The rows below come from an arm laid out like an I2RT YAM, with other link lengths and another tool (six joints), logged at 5 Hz.
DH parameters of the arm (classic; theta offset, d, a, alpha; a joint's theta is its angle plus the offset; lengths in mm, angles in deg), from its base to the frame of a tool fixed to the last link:
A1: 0 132.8 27.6 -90
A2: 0 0 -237.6 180
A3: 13.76 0 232.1 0
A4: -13.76 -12.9 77 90
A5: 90 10.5 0 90
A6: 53.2 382.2 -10 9
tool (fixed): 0 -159.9 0 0
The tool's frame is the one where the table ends.
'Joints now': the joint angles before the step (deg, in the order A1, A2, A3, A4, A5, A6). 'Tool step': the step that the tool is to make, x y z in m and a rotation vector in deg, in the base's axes. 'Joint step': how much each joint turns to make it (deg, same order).
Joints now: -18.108, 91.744, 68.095, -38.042, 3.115, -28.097
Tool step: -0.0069, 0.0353, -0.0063, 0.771, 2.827, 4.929
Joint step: 4.936, 0.031, -0.130, -2.769, 0.020, -0.004
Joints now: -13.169, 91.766, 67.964, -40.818, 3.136, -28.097
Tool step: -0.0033, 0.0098, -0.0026, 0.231, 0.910, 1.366
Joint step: 1.378, 0.001, -0.237, -0.702, -0.021, 0.023
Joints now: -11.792, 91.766, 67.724, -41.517, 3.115, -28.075
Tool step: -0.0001, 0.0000, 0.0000, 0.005, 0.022, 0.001
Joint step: -0.005, 0.002, 0.011, -0.032, -0.003, -0.005
